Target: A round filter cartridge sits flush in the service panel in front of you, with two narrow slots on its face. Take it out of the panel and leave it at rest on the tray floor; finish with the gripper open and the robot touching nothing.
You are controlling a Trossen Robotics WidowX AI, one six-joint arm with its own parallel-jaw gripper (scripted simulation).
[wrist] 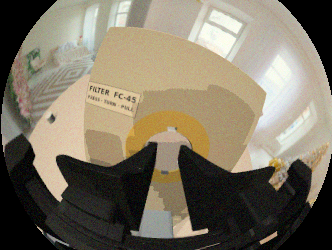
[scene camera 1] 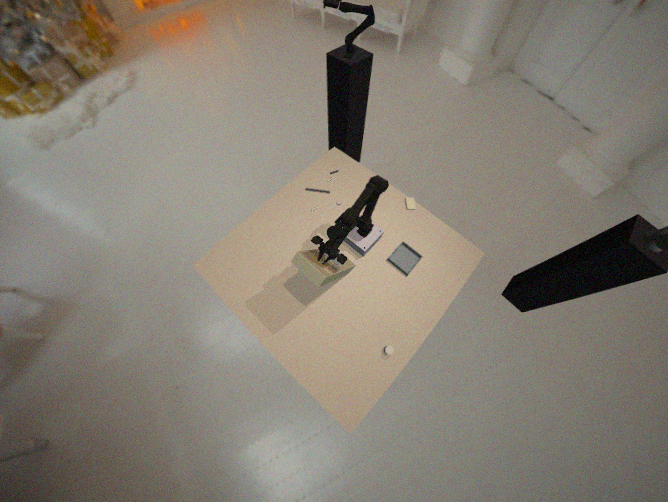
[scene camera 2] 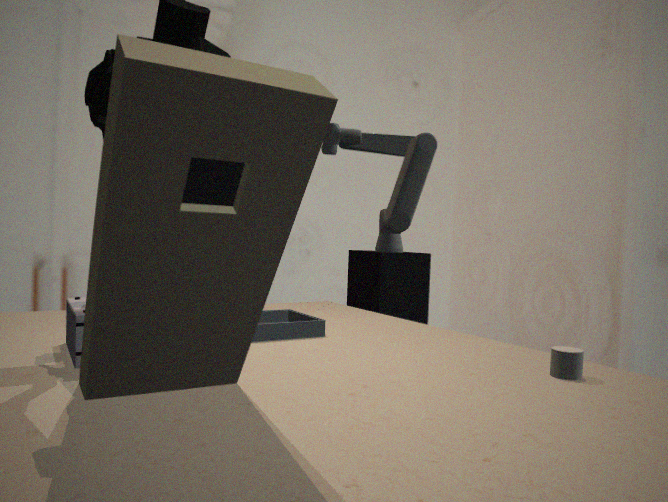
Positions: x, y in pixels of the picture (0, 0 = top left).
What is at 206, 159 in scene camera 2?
A service panel.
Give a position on a round filter cartridge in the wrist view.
169, 141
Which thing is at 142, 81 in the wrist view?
A service panel.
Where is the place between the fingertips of my gripper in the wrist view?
At 167, 146
